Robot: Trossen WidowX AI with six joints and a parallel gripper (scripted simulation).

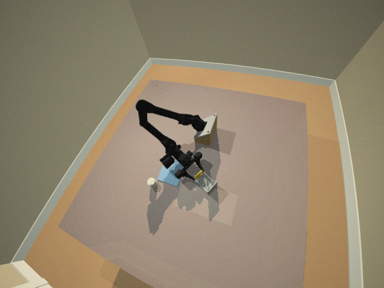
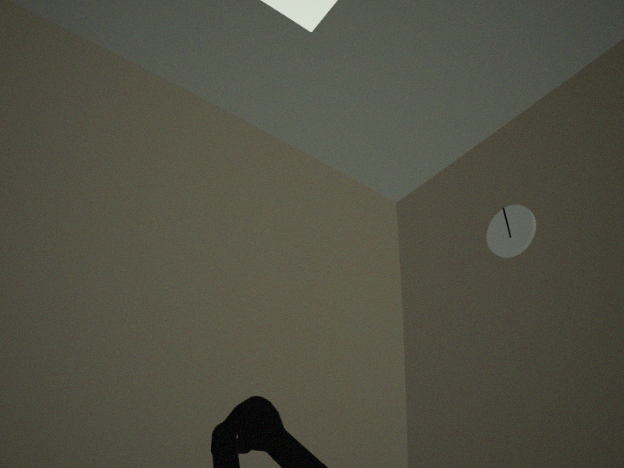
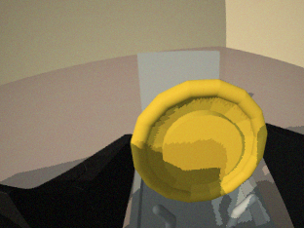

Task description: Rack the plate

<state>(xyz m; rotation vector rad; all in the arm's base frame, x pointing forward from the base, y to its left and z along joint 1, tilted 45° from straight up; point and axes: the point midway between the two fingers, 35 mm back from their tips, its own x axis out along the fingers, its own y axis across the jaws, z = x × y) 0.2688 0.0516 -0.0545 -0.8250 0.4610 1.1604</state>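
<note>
The yellow plate is 1 cm to the right of my gripper tip. From my gripper tip the other things lie so: light blue mat: 3 cm ahead, 17 cm to the right, 5 cm below; then grey dish rack: 1 cm ahead, 2 cm to the left, 3 cm below; then cream cup: 14 cm ahead, 24 cm to the right, 3 cm below.
</note>
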